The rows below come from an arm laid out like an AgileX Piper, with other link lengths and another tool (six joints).
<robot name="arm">
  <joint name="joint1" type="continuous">
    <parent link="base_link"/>
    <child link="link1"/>
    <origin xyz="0 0 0.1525" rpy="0 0 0"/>
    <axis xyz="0 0 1"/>
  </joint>
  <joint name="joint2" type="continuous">
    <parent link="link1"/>
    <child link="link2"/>
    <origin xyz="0 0 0" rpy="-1.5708 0 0"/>
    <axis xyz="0 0 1"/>
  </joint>
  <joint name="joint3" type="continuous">
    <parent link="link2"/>
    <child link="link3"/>
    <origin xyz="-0.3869 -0.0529 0" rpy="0 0 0"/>
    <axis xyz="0 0 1"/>
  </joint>
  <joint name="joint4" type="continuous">
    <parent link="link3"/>
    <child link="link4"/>
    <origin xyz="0.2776 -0.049 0" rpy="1.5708 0 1.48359"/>
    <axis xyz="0 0 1"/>
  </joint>
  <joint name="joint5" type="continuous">
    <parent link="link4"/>
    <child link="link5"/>
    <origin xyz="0 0 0" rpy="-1.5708 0 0"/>
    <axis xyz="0 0 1"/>
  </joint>
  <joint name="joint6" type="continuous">
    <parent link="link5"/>
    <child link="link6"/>
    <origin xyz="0 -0.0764 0" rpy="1.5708 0 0"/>
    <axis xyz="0 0 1"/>
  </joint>
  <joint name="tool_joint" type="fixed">
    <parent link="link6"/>
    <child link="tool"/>
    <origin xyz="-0.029 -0.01 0.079" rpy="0.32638 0 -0.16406"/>
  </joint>
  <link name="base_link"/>
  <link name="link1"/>
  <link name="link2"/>
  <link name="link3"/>
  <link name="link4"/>
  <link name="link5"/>
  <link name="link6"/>
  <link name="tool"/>
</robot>
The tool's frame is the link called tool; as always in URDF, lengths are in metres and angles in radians. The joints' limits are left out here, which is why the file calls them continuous.
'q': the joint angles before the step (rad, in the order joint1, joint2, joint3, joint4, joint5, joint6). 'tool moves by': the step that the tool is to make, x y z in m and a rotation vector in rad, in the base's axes. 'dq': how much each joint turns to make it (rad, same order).
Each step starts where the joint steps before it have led.
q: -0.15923 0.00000 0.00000 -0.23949 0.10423 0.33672
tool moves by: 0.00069 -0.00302 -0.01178 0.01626 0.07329 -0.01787
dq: -0.00004 -0.00002 0.00001 0.00308 0.07712 -0.00022
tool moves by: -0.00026 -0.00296 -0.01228 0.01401 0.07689 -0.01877
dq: 0.00008 0.00000 -0.00002 -0.00034 0.08041 0.00034
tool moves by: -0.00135 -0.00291 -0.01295 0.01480 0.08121 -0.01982
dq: -0.00005 0.00004 0.00001 0.00015 0.08483 -0.00014
